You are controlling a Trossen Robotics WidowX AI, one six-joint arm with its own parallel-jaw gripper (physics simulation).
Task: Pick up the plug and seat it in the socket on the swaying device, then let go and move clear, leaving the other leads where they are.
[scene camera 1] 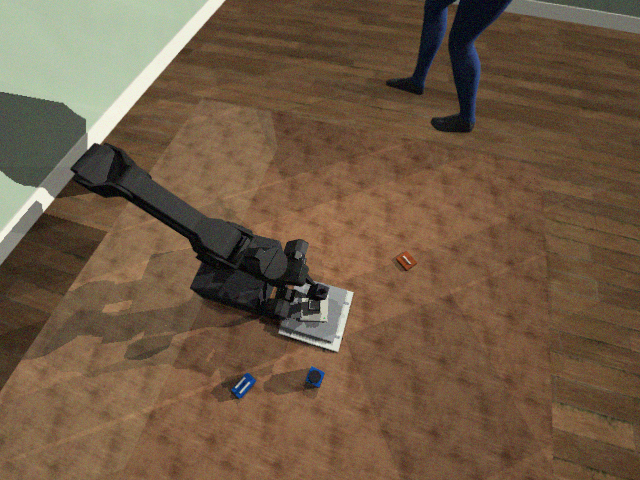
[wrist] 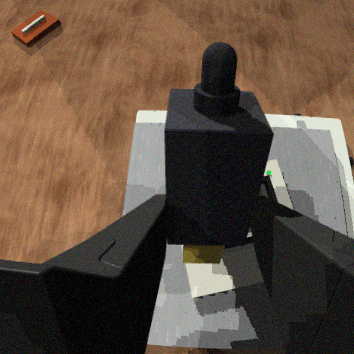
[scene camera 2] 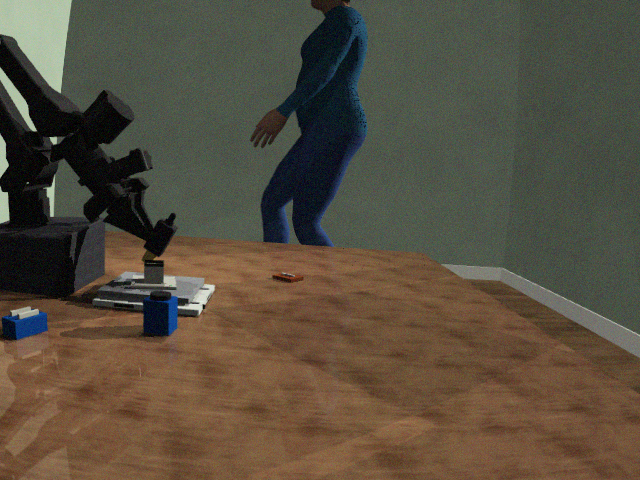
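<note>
My gripper (scene camera 2: 153, 238) (wrist: 209, 207) is shut on the black plug (scene camera 1: 318, 291) (scene camera 2: 161, 238) (wrist: 215, 175), a block with a rounded stub on top and a yellow tip (scene camera 2: 149, 255) (wrist: 203, 254) below. In scene camera 2 the plug leans, its top to the right, with the yellow tip at the socket's top edge; whether they touch is unclear. The socket (scene camera 1: 314, 305) (scene camera 2: 154, 272) is a pale upright block with a dark top, standing on a cream plate on the grey and white device (scene camera 1: 334, 322) (scene camera 2: 192, 287) (wrist: 145, 160). The plug and a finger hide the socket opening in the wrist view.
A blue box with a round black top (scene camera 1: 314, 377) (scene camera 2: 160, 316) stands near the device. A blue block with two white strips (scene camera 1: 243, 385) (scene camera 2: 24, 326) lies farther left. A flat orange piece (scene camera 1: 406, 260) (scene camera 2: 287, 277) (wrist: 36, 29) lies beyond the device. A person stands past the table.
</note>
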